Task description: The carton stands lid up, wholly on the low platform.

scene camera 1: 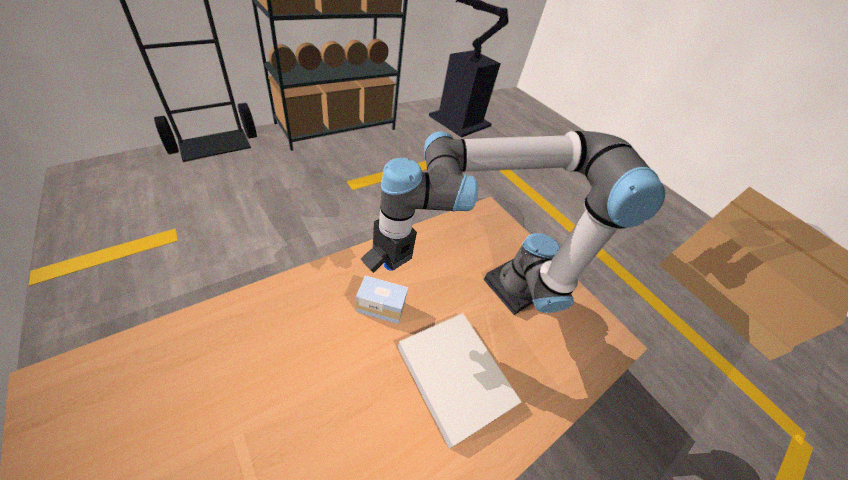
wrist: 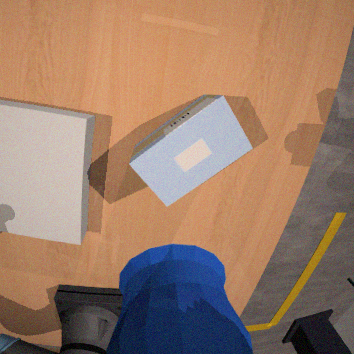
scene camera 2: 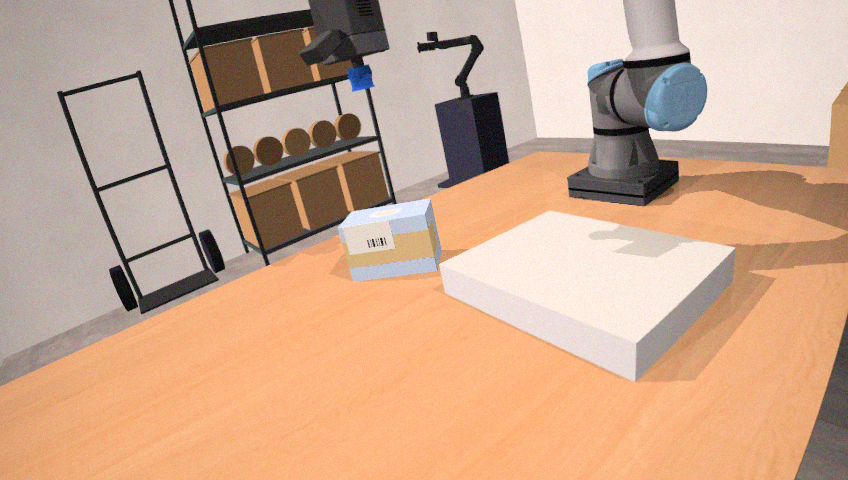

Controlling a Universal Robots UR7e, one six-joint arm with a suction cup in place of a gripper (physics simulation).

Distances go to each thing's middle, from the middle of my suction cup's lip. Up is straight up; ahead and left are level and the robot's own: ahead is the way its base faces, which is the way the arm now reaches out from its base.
Labels:
Now: suction cup 20 mm past the carton (scene camera 2: 401,239), 50 mm to the left of it and 270 mm above it. From my suction cup the other things lie so: low platform (scene camera 2: 619,296) (50 mm behind, 290 mm to the left, 300 mm below).

